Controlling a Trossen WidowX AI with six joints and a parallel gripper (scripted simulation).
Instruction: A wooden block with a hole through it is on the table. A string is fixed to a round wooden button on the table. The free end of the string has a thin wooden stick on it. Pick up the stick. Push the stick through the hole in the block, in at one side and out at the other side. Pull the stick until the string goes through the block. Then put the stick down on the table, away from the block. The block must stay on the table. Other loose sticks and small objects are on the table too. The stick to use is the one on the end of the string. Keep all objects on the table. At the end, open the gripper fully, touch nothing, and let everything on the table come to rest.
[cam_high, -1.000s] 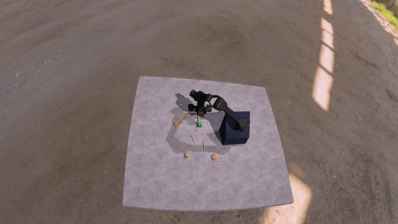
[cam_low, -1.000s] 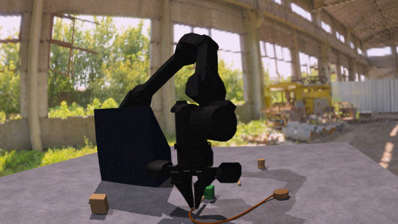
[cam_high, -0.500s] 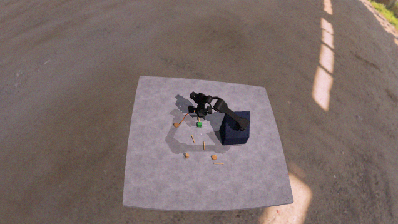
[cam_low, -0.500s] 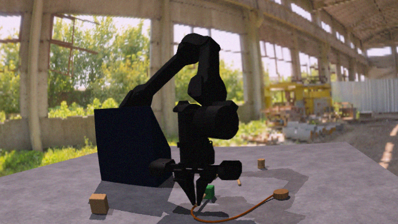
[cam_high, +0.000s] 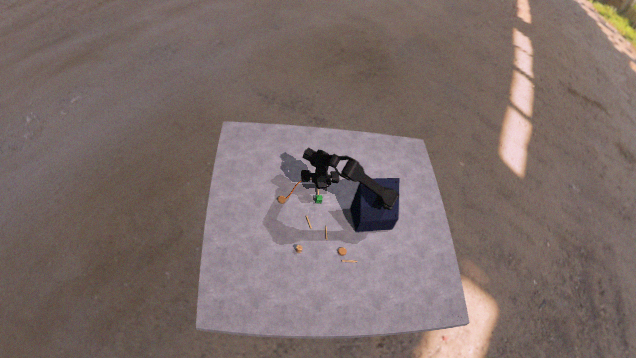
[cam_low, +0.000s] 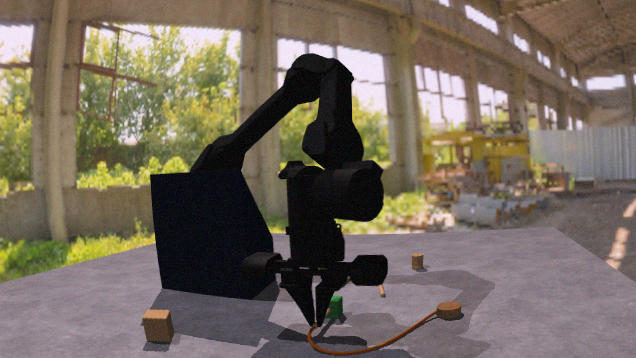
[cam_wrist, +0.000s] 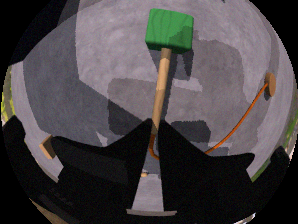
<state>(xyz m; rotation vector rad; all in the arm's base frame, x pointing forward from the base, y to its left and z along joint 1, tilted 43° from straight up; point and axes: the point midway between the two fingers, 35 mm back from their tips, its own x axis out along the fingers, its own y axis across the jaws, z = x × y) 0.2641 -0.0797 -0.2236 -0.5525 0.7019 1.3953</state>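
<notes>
My gripper tip is 10 mm short of the green block and 80 mm to the right of it. From my gripper tip the other things lie so: round wooden button 190 mm ahead, 60 mm to the left, 10 mm below; short wooden cylinder 160 mm ahead, 360 mm to the left; wooden block 210 mm behind, 70 mm to the right.
</notes>
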